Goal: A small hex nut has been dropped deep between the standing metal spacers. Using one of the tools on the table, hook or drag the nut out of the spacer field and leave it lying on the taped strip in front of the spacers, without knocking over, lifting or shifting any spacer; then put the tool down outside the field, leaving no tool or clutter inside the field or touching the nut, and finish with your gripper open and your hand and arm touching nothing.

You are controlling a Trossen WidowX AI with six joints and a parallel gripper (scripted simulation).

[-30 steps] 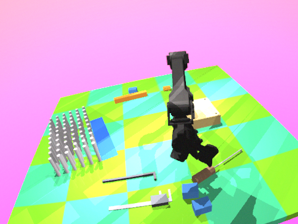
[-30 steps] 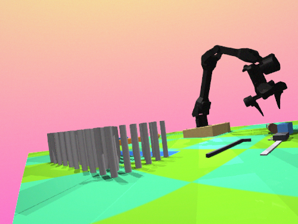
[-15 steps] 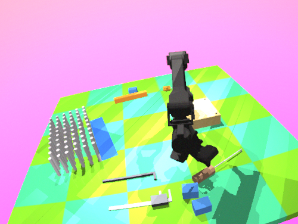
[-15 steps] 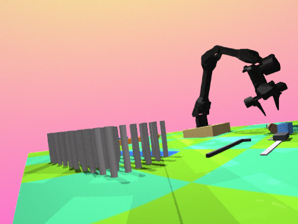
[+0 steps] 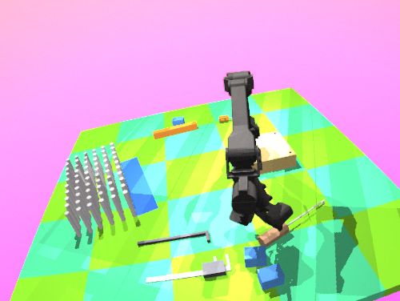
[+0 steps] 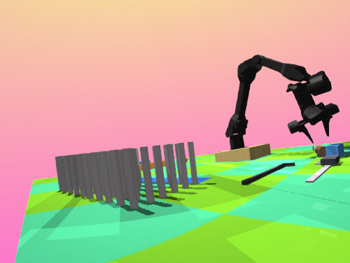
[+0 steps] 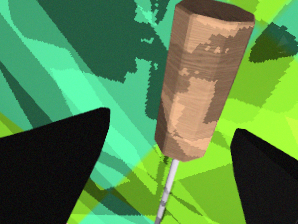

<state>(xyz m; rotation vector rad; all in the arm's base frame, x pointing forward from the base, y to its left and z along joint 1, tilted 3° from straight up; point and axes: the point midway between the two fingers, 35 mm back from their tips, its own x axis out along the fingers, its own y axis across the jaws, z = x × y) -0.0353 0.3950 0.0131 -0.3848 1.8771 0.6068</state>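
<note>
Now: gripper tip 9 cm past the wooden-handled hook tool, 6 cm to the left of it and 4 cm above it. Round my gripper tip: blue taped strip: 50 cm ahead, 32 cm to the right, 6 cm below; orange bar: 39 cm ahead, 70 cm to the right, 4 cm below.
</note>
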